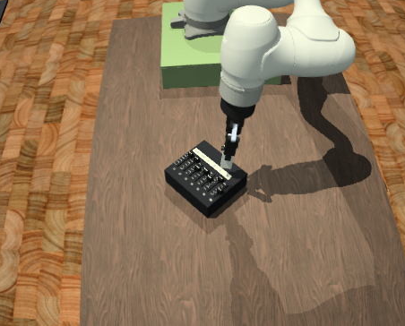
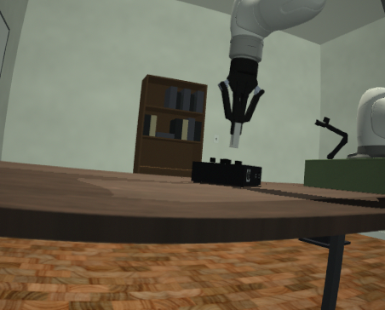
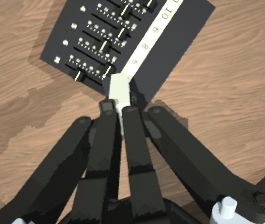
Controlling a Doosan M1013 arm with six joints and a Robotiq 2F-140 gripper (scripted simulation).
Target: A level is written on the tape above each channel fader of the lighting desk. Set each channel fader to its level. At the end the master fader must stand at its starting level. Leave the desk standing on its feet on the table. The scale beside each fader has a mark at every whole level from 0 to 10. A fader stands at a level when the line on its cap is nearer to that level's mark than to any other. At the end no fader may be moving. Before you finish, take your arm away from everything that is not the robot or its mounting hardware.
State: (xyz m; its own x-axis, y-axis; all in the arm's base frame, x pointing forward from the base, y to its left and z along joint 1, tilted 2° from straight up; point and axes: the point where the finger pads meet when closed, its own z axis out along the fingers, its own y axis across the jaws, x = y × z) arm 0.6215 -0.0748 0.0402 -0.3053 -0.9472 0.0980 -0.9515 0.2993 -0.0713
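Right now the master fader is 50 mm ahead of my hand, 30 mm to the right of it and 70 mm below it.
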